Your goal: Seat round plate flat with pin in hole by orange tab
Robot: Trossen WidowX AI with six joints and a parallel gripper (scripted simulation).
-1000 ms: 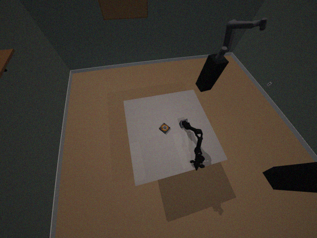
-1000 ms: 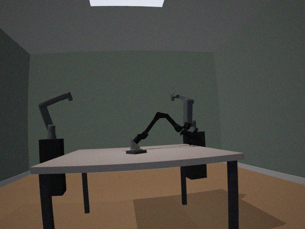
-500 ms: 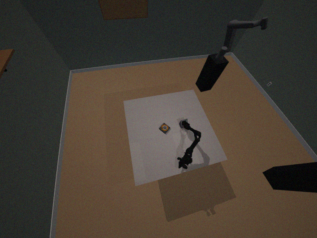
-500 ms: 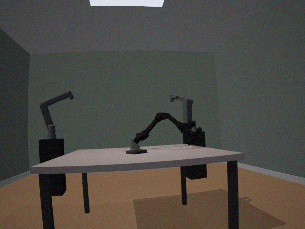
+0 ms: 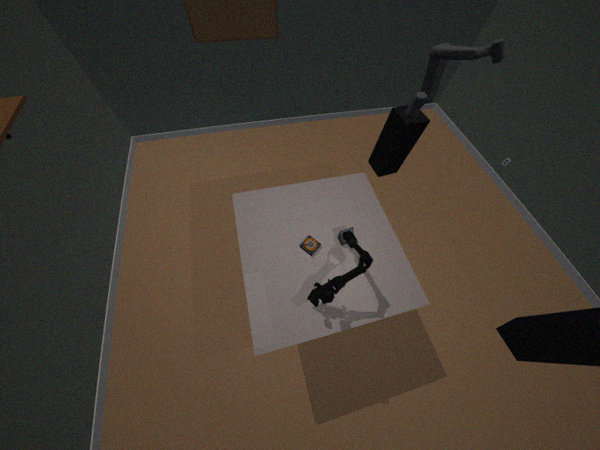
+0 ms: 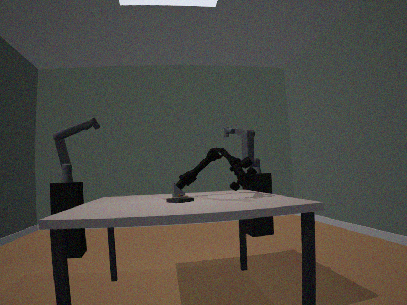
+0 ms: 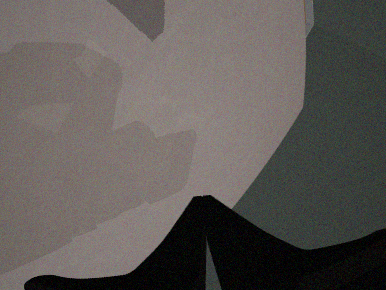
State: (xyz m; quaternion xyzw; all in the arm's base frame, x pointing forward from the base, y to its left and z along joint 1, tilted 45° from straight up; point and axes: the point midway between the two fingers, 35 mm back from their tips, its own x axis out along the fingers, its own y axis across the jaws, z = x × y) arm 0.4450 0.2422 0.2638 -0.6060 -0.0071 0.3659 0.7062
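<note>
Right now the square base is 390 mm to the right of my gripper tip, 170 mm behind it and 40 mm below it.
</note>
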